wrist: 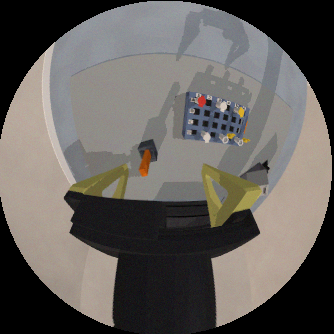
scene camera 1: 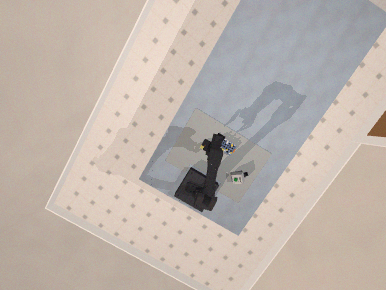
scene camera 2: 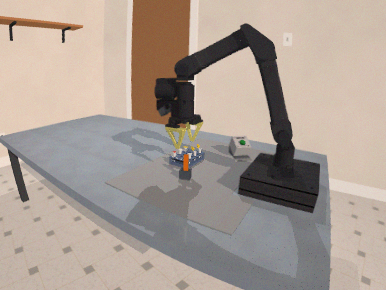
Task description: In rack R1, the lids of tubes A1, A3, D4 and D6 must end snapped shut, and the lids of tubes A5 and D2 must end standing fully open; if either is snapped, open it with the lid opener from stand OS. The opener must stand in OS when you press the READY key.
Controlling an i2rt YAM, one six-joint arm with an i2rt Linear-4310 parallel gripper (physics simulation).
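Pixels of known places: gripper, between the fingertips: (wrist: 164, 167) (scene camera 2: 185, 144); arm's base, origin of its link: (wrist: 187, 229) (scene camera 1: 198, 191) (scene camera 2: 282, 167).
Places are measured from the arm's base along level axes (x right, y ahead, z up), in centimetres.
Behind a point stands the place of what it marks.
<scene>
Rack R1 (scene camera 1: 228, 146) @(x 7.8, y 37.7, z -3.4 cm) (scene camera 2: 175, 162) @(x 1.1, y 40.2, z -5.6 cm) (wrist: 186, 120) @(x -0.3, y 37.5, z -3.4 cm) is blue. In the wrist view, A1's red lid (wrist: 201, 101) @(x 1.8, y 40.8, z -1.3 cm), A3's white lid (wrist: 222, 106) @(x 5.5, y 40.2, z -1.5 cm), A5's yellow lid (wrist: 241, 112) @(x 9.6, y 39.4, z -1.5 cm) and D2's white lid (wrist: 206, 136) @(x 2.7, y 35.0, z -1.5 cm) lie over their tubes; whether they are snapped cannot be told. D4's yellow lid (wrist: 230, 136) @(x 6.9, y 35.3, z -0.5 cm) and D6's yellow lid (wrist: 246, 140) @(x 10.8, y 34.5, z -0.4 cm) stand off their tube mouths. The orange lid opener (scene camera 2: 186, 162) @(x -8.6, y 31.4, z -0.3 cm) (wrist: 145, 164) @(x -7.8, y 32.3, z 0.8 cm) stands in dark stand OS (scene camera 2: 185, 174) @(x -9.5, y 31.3, z -4.3 cm) (wrist: 148, 149) @(x -7.8, y 32.6, z -3.9 cm). My gripper (scene camera 2: 185, 144) @(x -4.5, y 33.8, z 4.3 cm) (wrist: 164, 167) @(x -4.5, y 33.8, z 4.3 cm) is open and empty, above the mat near the opener.
The grey box (scene camera 1: 241, 174) @(x 23.6, y 22.8, z -0.1 cm) (scene camera 2: 240, 150) @(x 19.6, y 18.2, z -3.0 cm) (wrist: 257, 178) @(x 21.2, y 22.0, z -1.6 cm) with the green READY button (scene camera 1: 236, 179) @(x 21.5, y 18.3, z 0.7 cm) (scene camera 2: 242, 142) @(x 20.7, y 17.8, z 0.4 cm) stands on the robot-base side of the rack. An orange strip (wrist: 245, 127) @(x 13.1, y 36.0, z -4.0 cm) shows at the rack's column-6 end. The black robot base (scene camera 2: 280, 182) @(x -11.8, y 0.6, z -0.2 cm) stands at the table's end.
</scene>
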